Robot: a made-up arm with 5 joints. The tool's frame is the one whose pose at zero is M. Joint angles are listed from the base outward.
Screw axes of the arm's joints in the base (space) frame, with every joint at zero. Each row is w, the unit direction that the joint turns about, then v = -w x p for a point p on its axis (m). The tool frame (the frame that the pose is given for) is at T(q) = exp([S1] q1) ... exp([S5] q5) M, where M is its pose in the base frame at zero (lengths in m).
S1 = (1, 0, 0, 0, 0.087, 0)
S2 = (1, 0, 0, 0, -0.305, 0.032)
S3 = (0, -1, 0, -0.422, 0, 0.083)
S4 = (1, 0, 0, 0, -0.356, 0.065)
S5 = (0, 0, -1, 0.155, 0.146, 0)
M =
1 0 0 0.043
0 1 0 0.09
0 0 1 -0.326
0 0 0 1
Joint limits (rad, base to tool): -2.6..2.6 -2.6..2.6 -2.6..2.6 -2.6..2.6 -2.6..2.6
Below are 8 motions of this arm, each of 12 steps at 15 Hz.
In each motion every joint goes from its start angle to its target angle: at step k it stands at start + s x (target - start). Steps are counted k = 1, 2, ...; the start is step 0. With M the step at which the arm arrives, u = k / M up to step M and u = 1 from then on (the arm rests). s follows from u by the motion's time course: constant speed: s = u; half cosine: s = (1 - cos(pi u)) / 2; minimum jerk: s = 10 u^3 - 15 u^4 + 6 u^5.
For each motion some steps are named. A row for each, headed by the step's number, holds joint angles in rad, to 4 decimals.
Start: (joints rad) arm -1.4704 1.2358 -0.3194 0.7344 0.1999
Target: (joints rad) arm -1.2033 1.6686 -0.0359 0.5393 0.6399
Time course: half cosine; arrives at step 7
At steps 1, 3, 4, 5, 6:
1: -1.4572 1.2572 -0.3054 0.7247 0.2217
3: -1.3666 1.4040 -0.2092 0.6586 0.3709
4: -1.3071 1.5004 -0.1461 0.6151 0.4689
5: -1.2536 1.5871 -0.0893 0.5760 0.5571
6: -1.2165 1.6472 -0.0499 0.5490 0.6181

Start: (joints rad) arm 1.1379 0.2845 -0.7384 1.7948 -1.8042
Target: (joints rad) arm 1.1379 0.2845 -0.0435 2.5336 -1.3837
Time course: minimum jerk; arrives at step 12
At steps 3, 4, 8, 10, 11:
3: 1.1379 0.2845 -0.6665 1.8713 -1.7607
4: 1.1379 0.2845 -0.5926 1.9499 -1.7159
8: 1.1379 0.2845 -0.1893 2.3785 -1.4720
10: 1.1379 0.2845 -0.0682 2.5074 -1.3986
11: 1.1379 0.2845 -0.0470 2.5298 -1.3858

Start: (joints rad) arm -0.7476 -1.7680 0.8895 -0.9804 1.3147
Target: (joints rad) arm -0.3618 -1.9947 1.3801 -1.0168 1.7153
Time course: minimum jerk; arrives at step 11
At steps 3, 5, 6, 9, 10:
3: -0.6979 -1.7972 0.9527 -0.9851 1.3663
5: -0.5874 -1.8621 1.0932 -0.9955 1.4810
6: -0.5220 -1.9006 1.1764 -1.0017 1.5490
9: -0.3791 -1.9845 1.3581 -1.0152 1.6973
10: -0.3643 -1.9932 1.3769 -1.0166 1.7127

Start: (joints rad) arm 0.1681 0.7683 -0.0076 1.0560 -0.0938
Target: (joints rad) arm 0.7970 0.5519 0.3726 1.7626 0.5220
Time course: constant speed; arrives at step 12
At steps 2, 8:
2: 0.2729 0.7322 0.0558 1.1738 0.0088
8: 0.5874 0.6240 0.2459 1.5271 0.3167

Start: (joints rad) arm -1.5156 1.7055 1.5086 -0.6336 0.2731
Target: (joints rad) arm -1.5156 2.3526 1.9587 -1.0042 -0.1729
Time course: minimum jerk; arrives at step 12
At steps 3, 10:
3: -1.5156 1.7725 1.5552 -0.6720 0.2269
10: -1.5156 2.3296 1.9427 -0.9910 -0.1571

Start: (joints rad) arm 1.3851 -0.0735 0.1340 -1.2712 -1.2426
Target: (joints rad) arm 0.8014 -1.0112 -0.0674 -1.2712 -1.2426
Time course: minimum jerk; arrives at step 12
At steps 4, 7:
4: 1.2626 -0.2703 0.0917 -1.2712 -1.2426
7: 1.0037 -0.6862 0.0024 -1.2712 -1.2426

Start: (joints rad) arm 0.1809 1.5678 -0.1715 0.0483 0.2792
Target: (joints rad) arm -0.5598 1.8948 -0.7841 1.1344 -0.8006
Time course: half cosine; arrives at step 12
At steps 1, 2, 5, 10, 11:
1: 0.1683 1.5734 -0.1819 0.0668 0.2608
2: 0.1313 1.5897 -0.2125 0.1211 0.2069
5: -0.0936 1.6890 -0.3985 0.4508 -0.1210
10: -0.5102 1.8729 -0.7431 1.0616 -0.7283
11: -0.5472 1.8892 -0.7737 1.1159 -0.7822

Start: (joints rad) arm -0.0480 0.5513 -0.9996 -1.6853 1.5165
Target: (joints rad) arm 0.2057 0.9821 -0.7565 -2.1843 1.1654
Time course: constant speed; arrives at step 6
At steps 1, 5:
1: -0.0057 0.6231 -0.9591 -1.7685 1.4580
5: 0.1634 0.9103 -0.7970 -2.1011 1.2239

